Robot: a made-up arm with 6 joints. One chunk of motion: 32 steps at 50 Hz.
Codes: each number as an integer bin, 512 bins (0 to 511) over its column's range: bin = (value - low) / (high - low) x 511, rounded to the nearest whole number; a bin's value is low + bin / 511 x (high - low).
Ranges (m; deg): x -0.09..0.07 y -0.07..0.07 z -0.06..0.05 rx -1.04..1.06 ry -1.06..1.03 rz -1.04..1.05
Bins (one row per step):
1: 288 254 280 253 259 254
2: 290 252 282 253 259 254
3: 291 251 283 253 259 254
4: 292 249 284 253 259 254
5: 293 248 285 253 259 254
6: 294 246 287 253 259 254
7: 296 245 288 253 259 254
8: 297 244 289 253 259 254
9: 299 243 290 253 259 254
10: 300 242 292 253 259 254
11: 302 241 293 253 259 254
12: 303 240 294 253 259 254
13: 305 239 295 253 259 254
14: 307 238 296 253 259 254
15: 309 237 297 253 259 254
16: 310 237 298 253 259 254
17: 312 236 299 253 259 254
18: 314 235 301 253 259 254
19: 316 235 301 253 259 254
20: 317 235 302 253 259 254
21: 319 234 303 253 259 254
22: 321 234 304 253 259 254
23: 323 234 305 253 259 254
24: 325 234 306 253 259 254
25: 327 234 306 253 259 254
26: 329 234 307 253 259 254
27: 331 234 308 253 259 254
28: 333 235 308 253 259 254
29: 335 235 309 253 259 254
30: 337 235 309 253 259 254
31: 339 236 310 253 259 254
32: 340 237 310 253 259 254
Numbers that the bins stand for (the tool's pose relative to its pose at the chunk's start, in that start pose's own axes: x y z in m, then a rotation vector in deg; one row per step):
1: 0.0002 -0.0004 0.0003 0.00 0.00 0.00
2: 0.0008 -0.0010 0.0007 0.00 0.00 0.00
3: 0.0011 -0.0012 0.0009 0.00 0.00 0.00
4: 0.0014 -0.0018 0.0011 0.00 0.00 0.00
5: 0.0017 -0.0021 0.0014 0.00 0.00 0.00
6: 0.0021 -0.0026 0.0018 0.00 0.00 0.00
7: 0.0027 -0.0029 0.0020 0.00 0.00 0.00
8: 0.0030 -0.0032 0.0022 0.00 0.00 0.00
9: 0.0036 -0.0034 0.0024 0.00 0.00 0.00
10: 0.0039 -0.0037 0.0029 0.00 0.00 0.00
11: 0.0046 -0.0040 0.0031 0.00 0.00 0.00
12: 0.0049 -0.0042 0.0033 0.00 0.00 0.00
13: 0.0055 -0.0045 0.0035 0.00 0.00 0.00
14: 0.0061 -0.0048 0.0037 0.00 0.00 0.00
15: 0.0068 -0.0051 0.0039 0.00 0.00 0.00
16: 0.0071 -0.0051 0.0041 0.00 0.00 0.00
17: 0.0077 -0.0053 0.0044 0.00 0.00 0.00
18: 0.0083 -0.0056 0.0048 0.00 0.00 0.00
19: 0.0089 -0.0056 0.0048 0.00 0.00 0.00
20: 0.0093 -0.0056 0.0050 0.00 0.00 0.00
21: 0.0099 -0.0059 0.0052 0.00 0.00 0.00
22: 0.0105 -0.0059 0.0054 0.00 0.00 0.00
23: 0.0111 -0.0059 0.0057 0.00 0.00 0.00
24: 0.0118 -0.0059 0.0059 0.00 0.00 0.00
25: 0.0124 -0.0059 0.0059 0.00 0.00 0.00
26: 0.0130 -0.0059 0.0061 0.00 0.00 0.00
27: 0.0136 -0.0059 0.0063 0.00 0.00 0.00
28: 0.0143 -0.0056 0.0063 0.00 0.00 0.00
29: 0.0149 -0.0056 0.0065 0.00 0.00 0.00
30: 0.0155 -0.0056 0.0065 0.00 0.00 0.00
31: 0.0161 -0.0053 0.0067 0.00 0.00 0.00
32: 0.0165 -0.0051 0.0067 0.00 0.00 0.00

